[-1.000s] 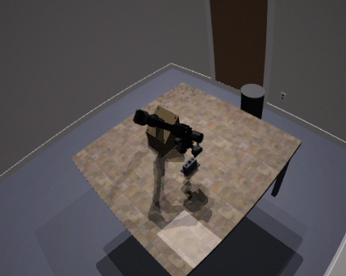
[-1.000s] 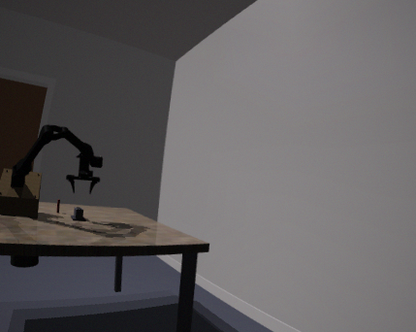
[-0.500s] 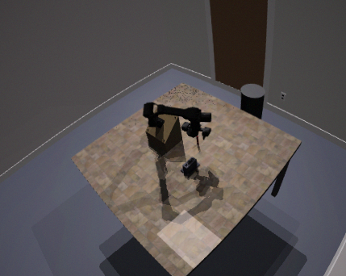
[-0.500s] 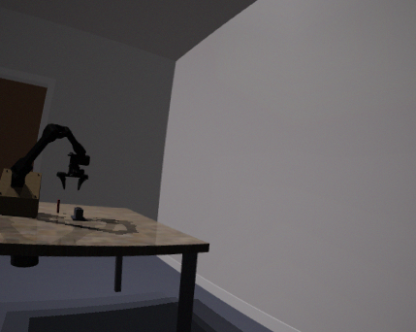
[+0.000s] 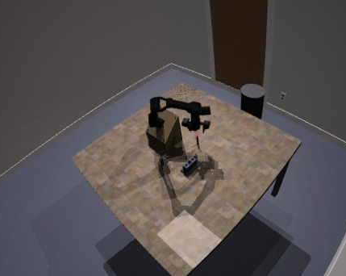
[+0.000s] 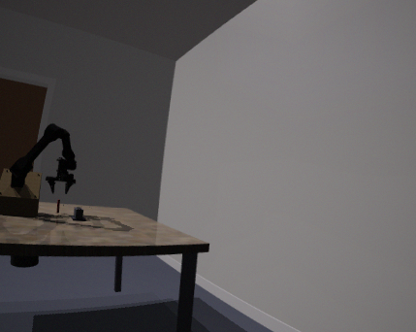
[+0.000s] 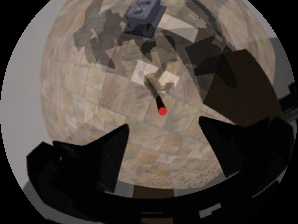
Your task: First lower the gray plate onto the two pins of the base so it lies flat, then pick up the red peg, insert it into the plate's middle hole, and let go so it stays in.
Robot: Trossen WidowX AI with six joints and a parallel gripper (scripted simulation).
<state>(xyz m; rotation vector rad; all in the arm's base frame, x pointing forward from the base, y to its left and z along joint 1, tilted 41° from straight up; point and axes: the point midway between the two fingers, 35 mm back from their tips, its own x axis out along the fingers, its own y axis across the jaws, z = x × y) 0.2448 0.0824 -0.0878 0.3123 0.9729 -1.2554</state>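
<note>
My gripper tip is now 8 cm above the red peg. Round my gripper tip: gray plate 20 cm to the right, 10 cm ahead, 7 cm below; then dark base 20 cm to the right, 11 cm below, 10 cm ahead.
</note>
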